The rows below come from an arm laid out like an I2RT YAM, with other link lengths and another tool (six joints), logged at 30 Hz.
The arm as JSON. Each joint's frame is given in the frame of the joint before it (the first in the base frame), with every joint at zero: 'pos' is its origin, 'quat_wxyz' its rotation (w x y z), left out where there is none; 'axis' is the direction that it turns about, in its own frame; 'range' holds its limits. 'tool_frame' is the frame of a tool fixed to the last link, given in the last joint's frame.
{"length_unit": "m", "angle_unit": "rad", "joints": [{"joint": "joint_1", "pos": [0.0, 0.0, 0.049], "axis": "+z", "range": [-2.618, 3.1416]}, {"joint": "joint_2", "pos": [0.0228, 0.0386, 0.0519], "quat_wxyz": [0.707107, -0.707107, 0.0, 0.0], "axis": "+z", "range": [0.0, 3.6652]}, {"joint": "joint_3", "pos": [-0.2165, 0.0, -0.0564], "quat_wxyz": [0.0, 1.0, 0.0, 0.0], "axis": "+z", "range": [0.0, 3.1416]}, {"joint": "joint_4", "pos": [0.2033, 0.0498, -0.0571], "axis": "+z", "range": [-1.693, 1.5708]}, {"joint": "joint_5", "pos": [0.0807, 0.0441, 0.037], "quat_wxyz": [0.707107, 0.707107, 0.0, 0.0], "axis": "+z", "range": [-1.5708, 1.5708]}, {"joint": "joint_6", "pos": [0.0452, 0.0, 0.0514], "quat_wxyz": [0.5, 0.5, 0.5, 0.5], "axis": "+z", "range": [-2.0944, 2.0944]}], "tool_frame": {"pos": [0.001, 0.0, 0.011], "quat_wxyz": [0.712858, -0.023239, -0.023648, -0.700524]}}
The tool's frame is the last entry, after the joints.
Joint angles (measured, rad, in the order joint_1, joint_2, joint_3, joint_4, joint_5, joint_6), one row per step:
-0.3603, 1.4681, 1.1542, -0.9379, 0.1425, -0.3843
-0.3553, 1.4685, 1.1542, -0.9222, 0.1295, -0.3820
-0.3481, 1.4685, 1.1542, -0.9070, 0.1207, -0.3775
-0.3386, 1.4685, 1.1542, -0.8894, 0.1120, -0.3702
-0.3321, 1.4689, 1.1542, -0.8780, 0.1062, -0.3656
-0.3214, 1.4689, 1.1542, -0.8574, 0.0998, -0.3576
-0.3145, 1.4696, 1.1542, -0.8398, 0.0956, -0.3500
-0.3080, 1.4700, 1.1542, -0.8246, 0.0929, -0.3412
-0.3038, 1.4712, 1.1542, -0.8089, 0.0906, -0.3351
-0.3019, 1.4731, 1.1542, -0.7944, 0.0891, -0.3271
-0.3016, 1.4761, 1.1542, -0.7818, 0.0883, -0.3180
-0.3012, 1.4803, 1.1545, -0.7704, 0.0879, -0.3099
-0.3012, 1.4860, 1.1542, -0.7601, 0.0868, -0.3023
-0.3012, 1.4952, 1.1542, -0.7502, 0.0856, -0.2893
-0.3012, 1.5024, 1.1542, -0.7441, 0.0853, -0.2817
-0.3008, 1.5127, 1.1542, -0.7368, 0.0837, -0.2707
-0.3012, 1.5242, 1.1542, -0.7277, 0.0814, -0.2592
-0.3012, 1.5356, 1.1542, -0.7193, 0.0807, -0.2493
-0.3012, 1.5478, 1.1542, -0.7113, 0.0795, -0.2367
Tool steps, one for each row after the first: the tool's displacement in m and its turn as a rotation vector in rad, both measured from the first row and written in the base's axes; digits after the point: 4 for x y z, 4 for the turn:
0.0027, 0.0011, 0.0004, 0.0068, -0.0192, 0.0070
0.0054, 0.0025, 0.0009, 0.0105, -0.0374, 0.0130
0.0086, 0.0044, 0.0016, 0.0143, -0.0583, 0.0188
0.0107, 0.0058, 0.0019, 0.0172, -0.0715, 0.0231
0.0143, 0.0078, 0.0028, 0.0187, -0.0946, 0.0290
0.0171, 0.0090, 0.0035, 0.0195, -0.1135, 0.0308
0.0196, 0.0101, 0.0041, 0.0202, -0.1303, 0.0305
0.0219, 0.0107, 0.0046, 0.0199, -0.1460, 0.0304
0.0240, 0.0106, 0.0049, 0.0200, -0.1602, 0.0259
0.0257, 0.0102, 0.0049, 0.0207, -0.1717, 0.0184
0.0275, 0.0098, 0.0046, 0.0214, -0.1808, 0.0118
0.0290, 0.0094, 0.0037, 0.0236, -0.1869, 0.0054
0.0309, 0.0089, 0.0019, 0.0287, -0.1909, -0.0060
0.0321, 0.0085, 0.0005, 0.0318, -0.1917, -0.0129
0.0337, 0.0082, -0.0017, 0.0378, -0.1917, -0.0222
0.0355, 0.0077, -0.0041, 0.0442, -0.1926, -0.0324
0.0372, 0.0072, -0.0066, 0.0489, -0.1921, -0.0414
0.0388, 0.0067, -0.0092, 0.0552, -0.1912, -0.0527

